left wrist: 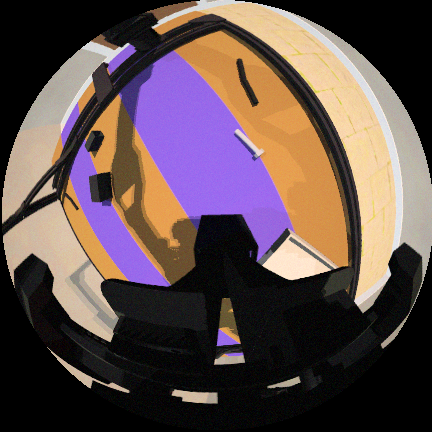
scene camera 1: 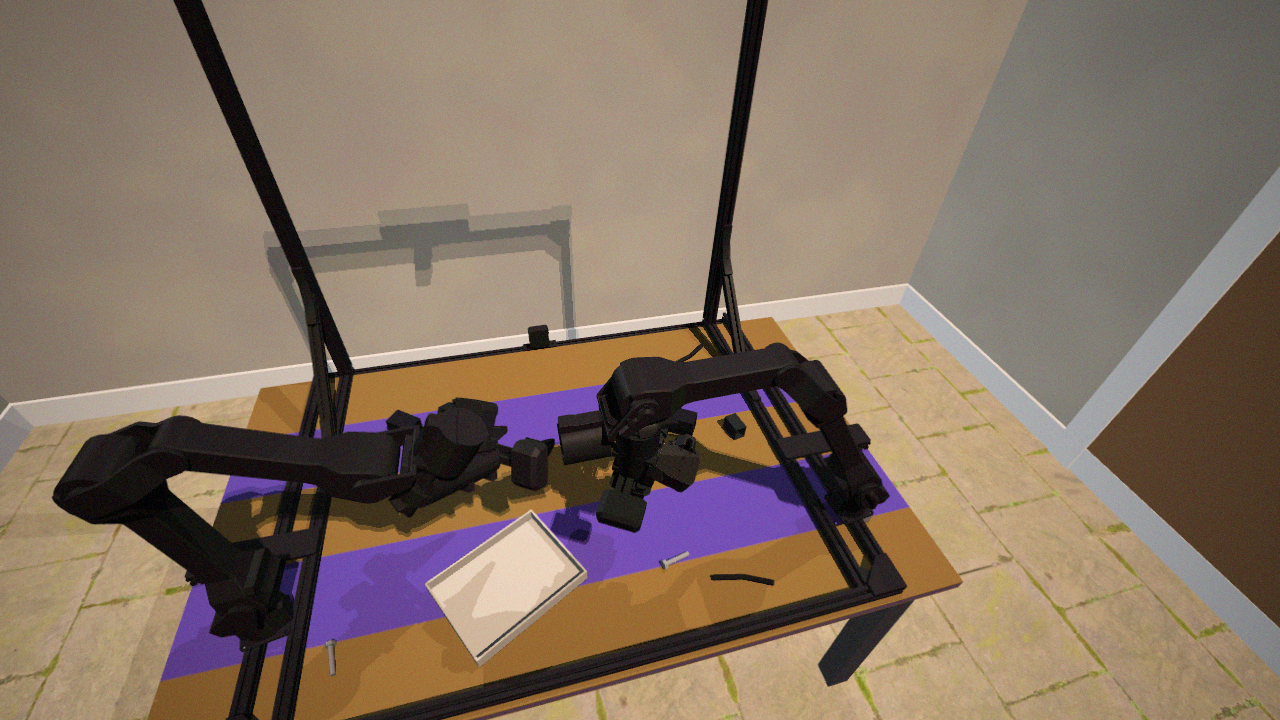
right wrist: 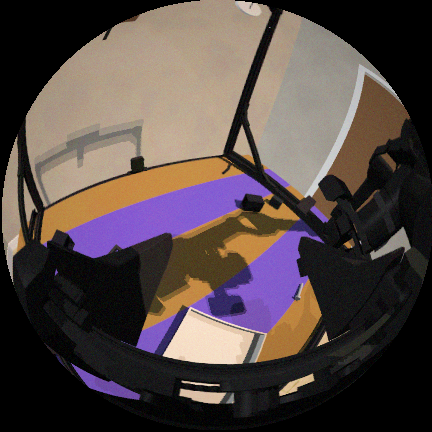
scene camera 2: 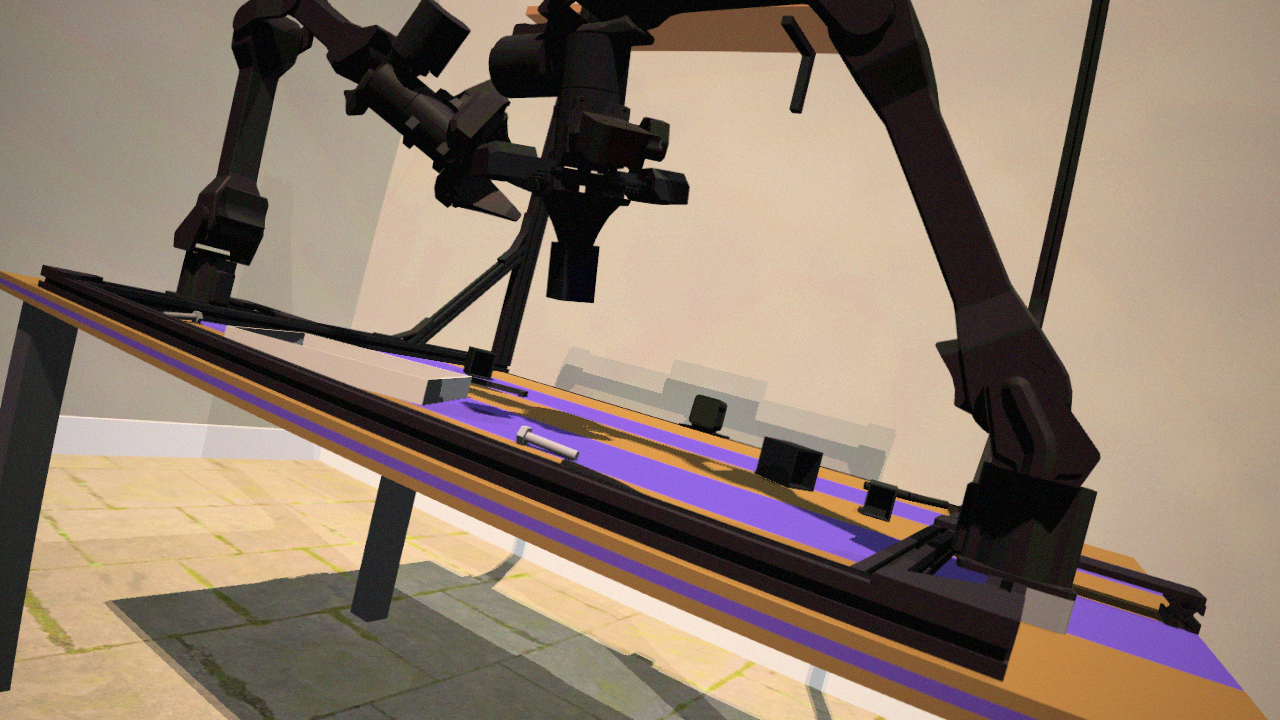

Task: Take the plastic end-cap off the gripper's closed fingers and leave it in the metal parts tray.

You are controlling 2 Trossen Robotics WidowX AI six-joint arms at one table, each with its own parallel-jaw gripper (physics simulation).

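Places are measured from the left arm's base along level axes (x ahead, y left, z up), in metres.
Where they show: left gripper, fingertip midpoint: [left wrist: 222,248] [scene camera 1: 634,488] [scene camera 2: 573,274]; right gripper, fingertip midpoint: [scene camera 1: 529,435] [right wrist: 238,242] [scene camera 2: 527,204]; left arm's base, link origin: [left wrist: 149,42] [scene camera 1: 848,505] [right wrist: 328,229] [scene camera 2: 1011,574]; right arm's base, link origin: [scene camera 1: 266,622] [scene camera 2: 200,301].
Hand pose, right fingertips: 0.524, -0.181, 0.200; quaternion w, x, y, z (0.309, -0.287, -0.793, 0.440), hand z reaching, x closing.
Each offset is from my right fingertips to the top centre of the thing, as dx, dy, dz.
My left gripper [scene camera 1: 627,503] hangs above the middle of the table, pointing down, fingers shut with the dark plastic end-cap @[-0.133, +0.095, -0.044] [scene camera 2: 572,270] over their tips; the end-cap fills the lower middle of the left wrist view [left wrist: 223,245]. My right gripper [scene camera 1: 532,460] is open and empty, level with the left arm's wrist, just left of it; its fingers spread wide in the right wrist view [right wrist: 231,270]. The metal parts tray @[+0.080, +0.106, -0.196] [scene camera 1: 506,582] lies below and left of the end-cap, empty; it also shows in the left wrist view [left wrist: 301,256] and the right wrist view [right wrist: 210,340].
A bolt @[-0.190, +0.161, -0.201] [scene camera 1: 675,560] and a black bar @[-0.280, +0.233, -0.211] [scene camera 1: 743,579] lie right of the tray. Small black blocks @[-0.421, -0.061, -0.189] [scene camera 1: 735,426] sit farther back. A small dark block [scene camera 1: 572,526] lies by the tray's far corner. A black frame [scene camera 1: 843,529] surrounds the table.
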